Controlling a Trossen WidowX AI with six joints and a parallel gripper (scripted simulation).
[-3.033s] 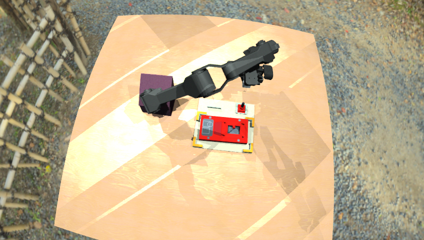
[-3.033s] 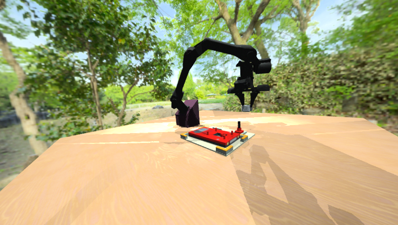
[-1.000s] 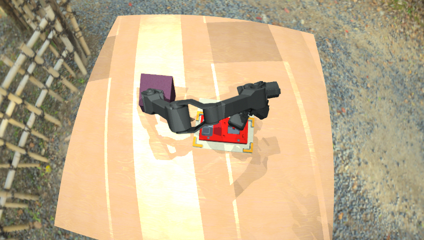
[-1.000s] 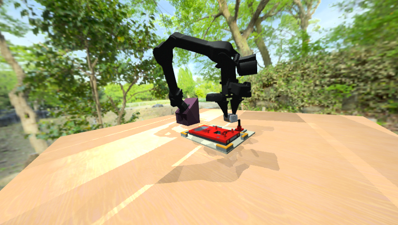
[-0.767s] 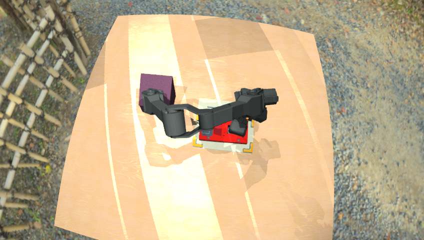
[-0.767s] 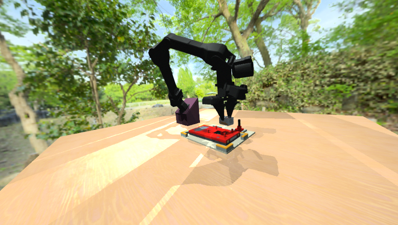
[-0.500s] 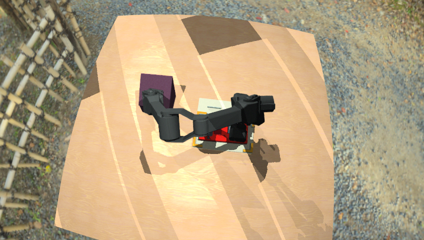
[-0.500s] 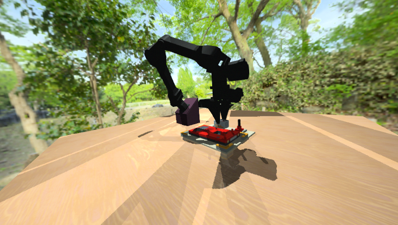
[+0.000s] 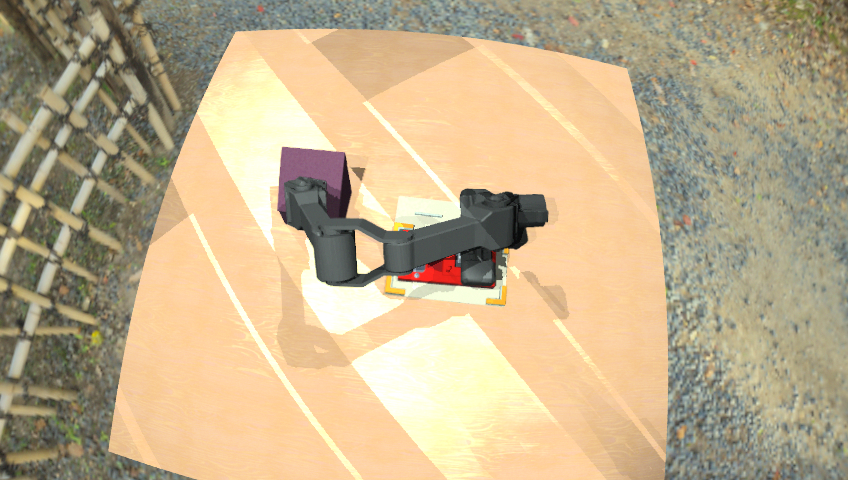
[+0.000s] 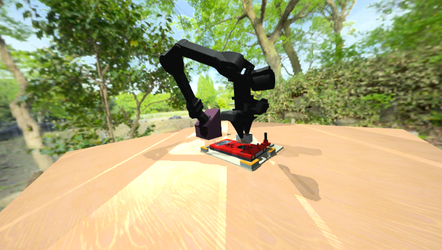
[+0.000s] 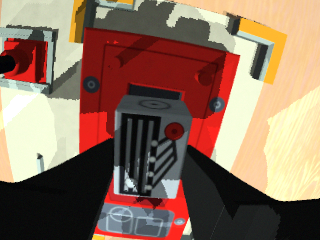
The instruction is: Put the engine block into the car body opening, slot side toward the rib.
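Now: the grey engine block 1 cm below my gripper tip. The rest, counted from my gripper tip: black upright peg: 2 cm ahead, 11 cm to the left, 3 cm below.
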